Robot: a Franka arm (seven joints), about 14 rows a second.
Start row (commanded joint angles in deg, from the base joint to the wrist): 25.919 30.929 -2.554 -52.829 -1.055 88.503 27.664
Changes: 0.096 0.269 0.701 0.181 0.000 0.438 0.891; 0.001 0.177 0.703 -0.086 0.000 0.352 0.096; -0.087 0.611 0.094 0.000 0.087 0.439 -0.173; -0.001 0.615 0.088 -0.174 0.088 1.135 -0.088; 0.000 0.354 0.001 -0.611 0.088 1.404 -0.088; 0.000 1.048 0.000 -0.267 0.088 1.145 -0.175; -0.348 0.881 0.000 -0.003 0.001 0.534 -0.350; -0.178 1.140 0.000 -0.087 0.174 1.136 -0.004; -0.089 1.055 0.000 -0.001 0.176 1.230 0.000
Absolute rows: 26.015 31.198 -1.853 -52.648 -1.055 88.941 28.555; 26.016 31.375 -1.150 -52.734 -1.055 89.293 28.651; 25.929 31.986 -1.056 -52.734 -0.968 89.732 28.478; 25.928 32.601 -0.968 -52.908 -0.880 90.867 28.390; 25.928 32.955 -0.967 -53.519 -0.792 92.271 28.302; 25.928 34.003 -0.967 -53.786 -0.704 93.416 28.127; 25.580 34.884 -0.967 -53.789 -0.703 93.950 27.777; 25.402 36.024 -0.967 -53.876 -0.529 95.086 27.773; 25.313 37.079 -0.967 -53.877 -0.353 96.316 27.773
